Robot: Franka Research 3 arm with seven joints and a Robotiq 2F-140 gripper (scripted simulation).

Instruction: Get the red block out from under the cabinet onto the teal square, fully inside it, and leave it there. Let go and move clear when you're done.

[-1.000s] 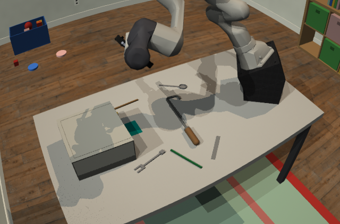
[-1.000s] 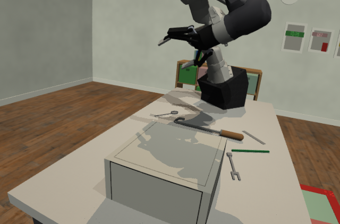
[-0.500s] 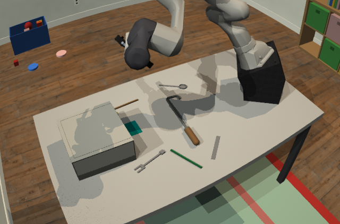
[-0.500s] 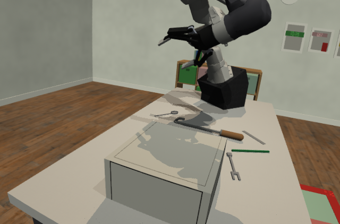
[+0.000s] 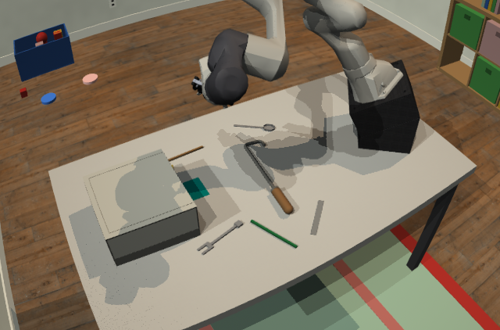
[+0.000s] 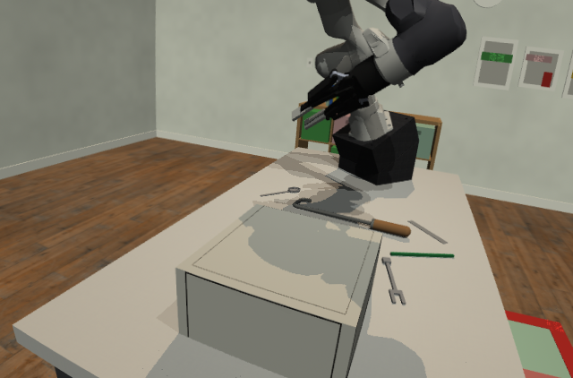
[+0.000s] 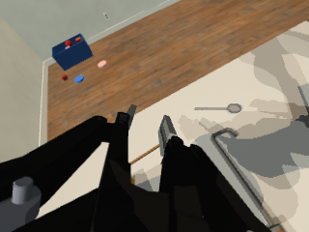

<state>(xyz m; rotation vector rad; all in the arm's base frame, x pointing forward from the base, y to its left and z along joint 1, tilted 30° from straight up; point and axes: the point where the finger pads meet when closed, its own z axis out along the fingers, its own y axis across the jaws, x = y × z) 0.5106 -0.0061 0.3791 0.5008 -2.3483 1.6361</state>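
Right now the grey strip is 17 cm behind my hand, 36 cm to the left of it and 33 cm below it. Round my hand: teal square: 10 cm ahead, 3 cm to the left, 33 cm below; then tool with grey shaft: 17 cm behind, 12 cm to the left, 32 cm below; then yellow block: 13 cm ahead, 8 cm to the right, 32 cm below.
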